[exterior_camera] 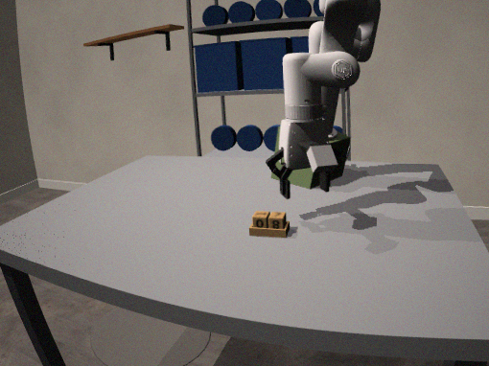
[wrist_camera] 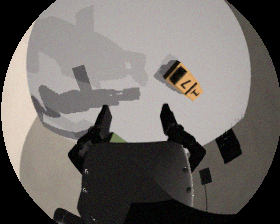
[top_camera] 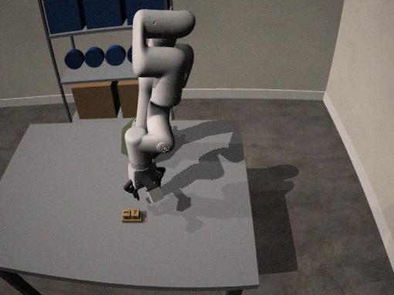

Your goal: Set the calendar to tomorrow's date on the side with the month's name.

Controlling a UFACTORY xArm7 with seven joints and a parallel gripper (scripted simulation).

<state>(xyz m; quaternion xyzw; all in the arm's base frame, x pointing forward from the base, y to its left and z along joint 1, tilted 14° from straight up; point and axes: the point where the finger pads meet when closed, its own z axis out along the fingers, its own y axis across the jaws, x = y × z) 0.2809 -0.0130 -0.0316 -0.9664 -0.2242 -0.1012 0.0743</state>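
My gripper is now 70 mm short of the cube, 90 mm to the left of it and 40 mm above it. From my hand the other things lie so: wooden calendar tray (70 mm ahead, 70 mm to the right, 60 mm below).
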